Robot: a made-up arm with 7 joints. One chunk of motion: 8 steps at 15 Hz.
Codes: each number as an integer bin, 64 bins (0 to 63) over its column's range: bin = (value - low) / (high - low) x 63, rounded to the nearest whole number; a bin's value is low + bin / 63 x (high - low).
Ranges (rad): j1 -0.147..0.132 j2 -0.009..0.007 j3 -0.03..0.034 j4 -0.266..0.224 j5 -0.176..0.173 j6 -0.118..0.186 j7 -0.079..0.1
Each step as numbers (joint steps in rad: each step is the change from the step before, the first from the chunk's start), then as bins.
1 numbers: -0.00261 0.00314 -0.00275 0.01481 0.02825 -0.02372 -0.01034
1 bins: 33 48 27 36 37 20 24
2 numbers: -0.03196 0.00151 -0.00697 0.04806 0.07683 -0.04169 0.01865
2 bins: 26 41 23 40 46 16 34
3 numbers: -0.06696 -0.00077 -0.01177 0.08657 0.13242 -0.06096 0.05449
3 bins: 18 32 18 45 56 12 47
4 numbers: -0.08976 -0.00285 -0.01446 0.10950 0.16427 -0.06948 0.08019
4 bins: 13 24 15 48 61 10 56
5 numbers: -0.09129 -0.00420 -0.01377 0.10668 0.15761 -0.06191 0.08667
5 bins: 13 19 16 48 60 12 58
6 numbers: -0.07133 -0.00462 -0.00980 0.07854 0.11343 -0.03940 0.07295
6 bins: 17 17 20 44 52 16 53
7 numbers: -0.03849 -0.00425 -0.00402 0.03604 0.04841 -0.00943 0.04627
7 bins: 25 19 26 39 41 22 44
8 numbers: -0.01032 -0.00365 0.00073 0.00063 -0.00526 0.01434 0.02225
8 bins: 31 21 30 34 31 27 36
